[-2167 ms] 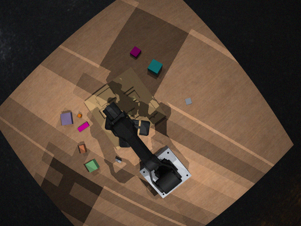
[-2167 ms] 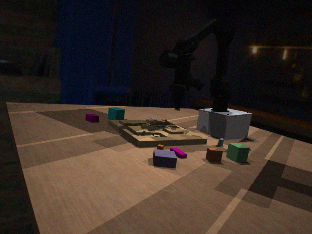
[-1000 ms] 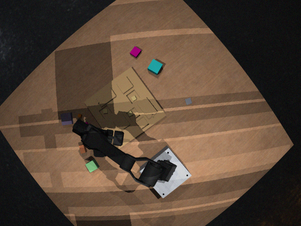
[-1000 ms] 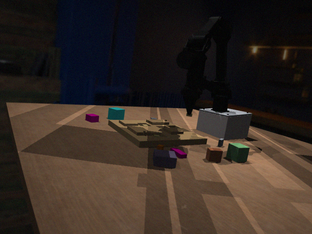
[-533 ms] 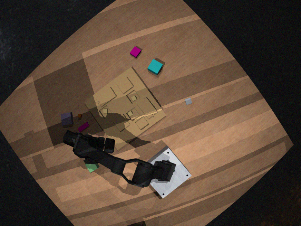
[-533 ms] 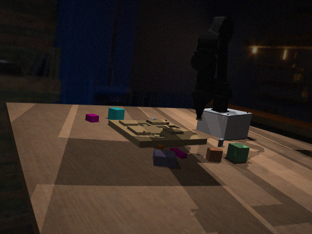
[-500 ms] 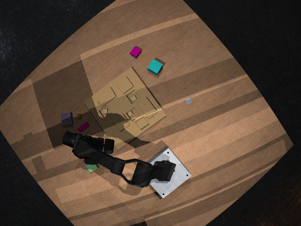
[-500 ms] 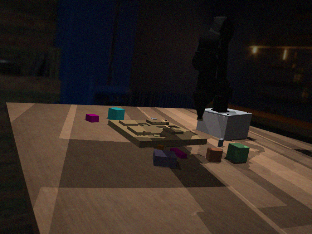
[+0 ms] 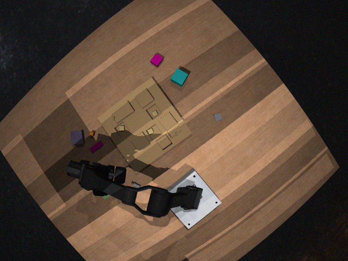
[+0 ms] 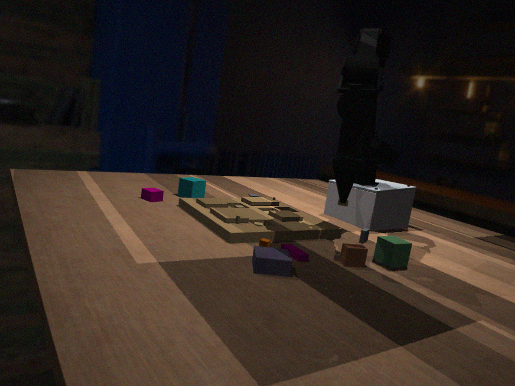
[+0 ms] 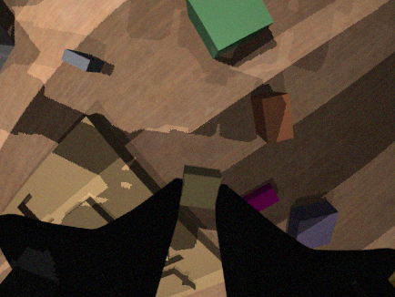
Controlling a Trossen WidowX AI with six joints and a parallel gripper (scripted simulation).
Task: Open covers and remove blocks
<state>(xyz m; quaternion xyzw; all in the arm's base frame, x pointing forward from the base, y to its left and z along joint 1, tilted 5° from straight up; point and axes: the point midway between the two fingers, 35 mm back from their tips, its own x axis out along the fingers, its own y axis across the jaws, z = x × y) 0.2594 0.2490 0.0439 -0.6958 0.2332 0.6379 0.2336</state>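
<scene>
Now: gripper tip 90 mm short of the tan puzzle board, 230 mm to the left of it and 80 mm above it. Also, from my gripper tip: brown block (10 mm ahead, 70 mm to the left, 90 mm below); green cube (90 mm behind, 80 mm to the left, 80 mm below); magenta bar (110 mm ahead, 20 mm to the left, 100 mm below).
</scene>
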